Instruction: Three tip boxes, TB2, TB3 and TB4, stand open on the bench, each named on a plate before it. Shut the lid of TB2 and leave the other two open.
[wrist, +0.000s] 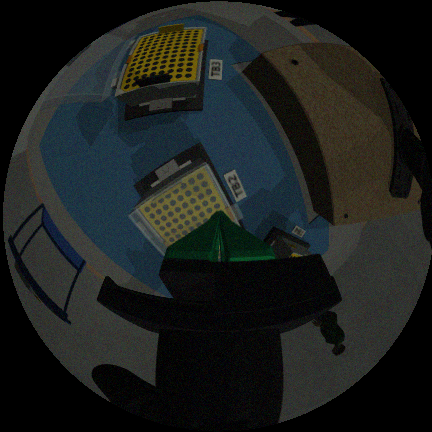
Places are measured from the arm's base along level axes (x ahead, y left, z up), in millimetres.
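Pixels of known places: gripper, fingertip midpoint: (218, 216).
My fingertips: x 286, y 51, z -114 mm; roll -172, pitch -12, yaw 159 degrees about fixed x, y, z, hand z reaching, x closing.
Ahead of a thing's pixels: the offset from my fingertips to its middle. "spot": to the spot under its first point. Level surfaces: height alone.
TB2 {dx +16, dy +15, dz -40 mm} (180, 204) is at the centre, behind its name plate {spot: dx -39, dy +10, dz -77 mm} (235, 185). Its yellow tip grid looks pale and hazy through a clear lid, which lies down flat over the box. TB3 {dx -18, dy -199, dz -14 mm} (167, 57) is at the upper left with its plate (215, 69); its yellow grid is bright and uncovered, and a clear lid panel leans out to its left. TB4 {dx -103, dy +198, dz -46 mm} (285, 244) is small at the lower right with its plate (298, 231); it is partly hidden by the gripper, and its lid cannot be made out. My green-tipped gripper (218, 216) is shut and empty, over TB2's lower right part; contact cannot be told.
The boxes stand on a blue bench surface {dz -79 mm} (225, 127). A large brown board with a dark side (345, 135) lies to the right, with a black arm part beyond it. A blue-framed object (61, 242) is off the bench at the left. A small green-clad figure (331, 327) is at the lower right.
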